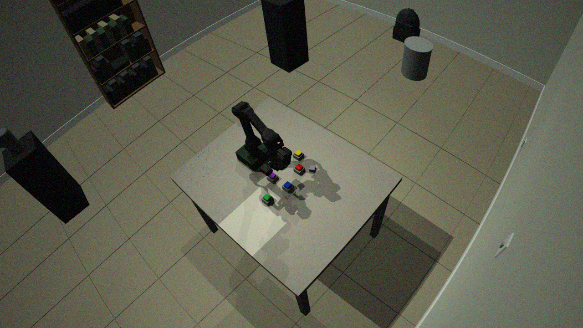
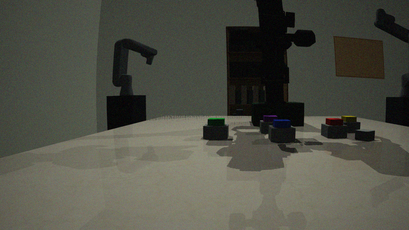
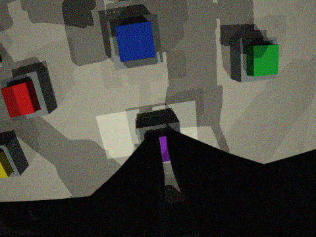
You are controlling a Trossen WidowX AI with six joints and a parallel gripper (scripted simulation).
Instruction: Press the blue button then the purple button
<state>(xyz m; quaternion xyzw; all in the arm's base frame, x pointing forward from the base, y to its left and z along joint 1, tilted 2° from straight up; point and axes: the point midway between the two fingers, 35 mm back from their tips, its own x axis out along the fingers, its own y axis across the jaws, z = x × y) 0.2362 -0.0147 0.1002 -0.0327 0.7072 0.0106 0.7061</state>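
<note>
The purple button lies 60 mm behind my gripper tip, 10 mm to the right of it and 100 mm below it. Round my gripper tip: green button: 30 mm ahead, 120 mm to the right, 100 mm below; blue button: 50 mm ahead, 10 mm to the left, 100 mm below; red button: 10 mm ahead, 140 mm to the left, 100 mm below.
</note>
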